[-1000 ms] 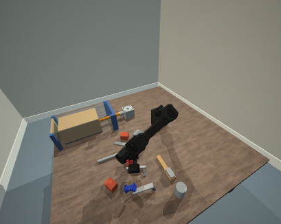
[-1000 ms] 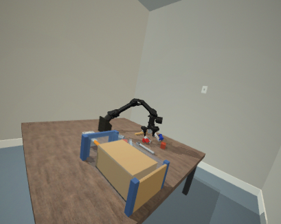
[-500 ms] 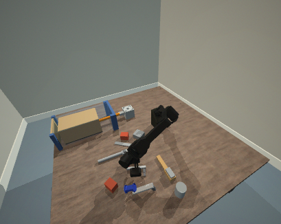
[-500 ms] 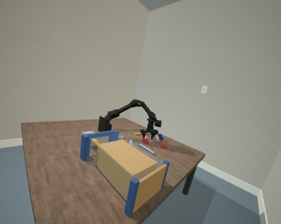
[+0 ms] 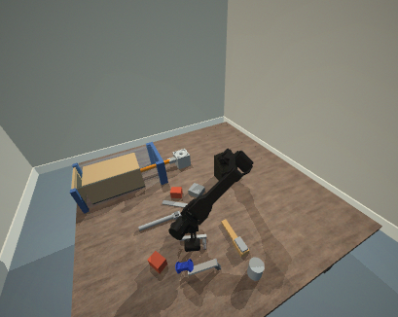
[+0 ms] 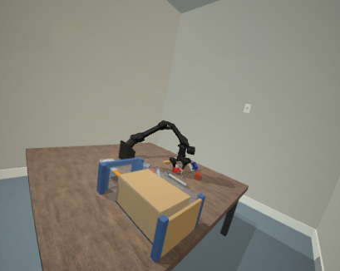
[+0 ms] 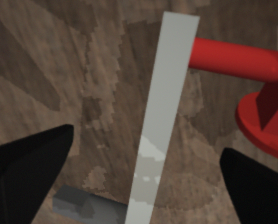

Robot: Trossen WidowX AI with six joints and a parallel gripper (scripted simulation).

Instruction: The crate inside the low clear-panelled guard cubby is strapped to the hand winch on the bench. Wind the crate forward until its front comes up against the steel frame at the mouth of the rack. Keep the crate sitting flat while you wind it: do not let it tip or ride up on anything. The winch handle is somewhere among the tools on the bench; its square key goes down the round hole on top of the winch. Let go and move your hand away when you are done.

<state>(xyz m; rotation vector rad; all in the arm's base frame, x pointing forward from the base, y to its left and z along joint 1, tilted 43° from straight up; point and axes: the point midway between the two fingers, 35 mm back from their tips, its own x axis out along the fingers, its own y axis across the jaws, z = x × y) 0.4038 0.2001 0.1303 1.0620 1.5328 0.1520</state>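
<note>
Right now my gripper tip is 1 cm short of the red-gripped winch handle, 2 cm to the left of it and 1 cm below it. The rest, counted from my gripper tip: red handle knob: 2 cm ahead, 6 cm to the right, 2 cm above; then wooden-handled tool: 15 cm behind, 11 cm to the left, 1 cm above; then blue-handled tool: 6 cm ahead, 12 cm to the left, 2 cm above.
</note>
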